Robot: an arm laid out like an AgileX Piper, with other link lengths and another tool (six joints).
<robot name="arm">
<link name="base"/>
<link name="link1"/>
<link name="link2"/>
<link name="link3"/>
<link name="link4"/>
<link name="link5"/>
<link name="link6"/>
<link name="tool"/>
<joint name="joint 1" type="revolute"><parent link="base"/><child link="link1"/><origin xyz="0 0 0.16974" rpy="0 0 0"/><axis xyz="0 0 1"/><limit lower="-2.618" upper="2.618"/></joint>
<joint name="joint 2" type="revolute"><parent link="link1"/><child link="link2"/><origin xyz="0 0 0" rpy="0 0 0"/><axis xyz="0 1 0"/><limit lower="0" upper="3.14"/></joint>
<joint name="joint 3" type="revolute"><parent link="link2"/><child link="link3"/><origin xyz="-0.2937 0 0.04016" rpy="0 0 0"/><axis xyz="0 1 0"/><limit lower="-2.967" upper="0"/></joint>
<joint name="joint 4" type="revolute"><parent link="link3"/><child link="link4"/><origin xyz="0.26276 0 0.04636" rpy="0 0 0"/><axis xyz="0.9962 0 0.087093"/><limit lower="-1.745" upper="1.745"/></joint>
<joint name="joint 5" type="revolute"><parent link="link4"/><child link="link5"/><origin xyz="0 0 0" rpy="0 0 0"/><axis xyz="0 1 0"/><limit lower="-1.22" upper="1.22"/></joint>
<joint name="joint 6" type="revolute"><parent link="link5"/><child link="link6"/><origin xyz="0.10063 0 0.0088" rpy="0 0 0"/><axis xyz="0.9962 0 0.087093"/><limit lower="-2.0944" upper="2.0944"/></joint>
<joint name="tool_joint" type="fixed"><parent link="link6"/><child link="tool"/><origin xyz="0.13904 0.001 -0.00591" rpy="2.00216 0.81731 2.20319"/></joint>
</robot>
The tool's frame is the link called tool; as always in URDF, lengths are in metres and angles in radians.
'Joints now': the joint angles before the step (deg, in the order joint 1, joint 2, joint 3, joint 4, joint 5, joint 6). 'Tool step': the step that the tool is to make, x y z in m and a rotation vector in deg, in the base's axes. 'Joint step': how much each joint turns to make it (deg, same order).
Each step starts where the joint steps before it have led.
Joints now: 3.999, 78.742, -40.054, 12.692, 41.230, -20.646
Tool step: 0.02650, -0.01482, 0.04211, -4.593, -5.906, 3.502
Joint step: 0.000, -2.583, -6.755, -6.067, 3.810, 0.000
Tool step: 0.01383, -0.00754, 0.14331, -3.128, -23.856, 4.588
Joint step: 0.001, -17.100, -9.075, -2.436, 2.889, -4.523
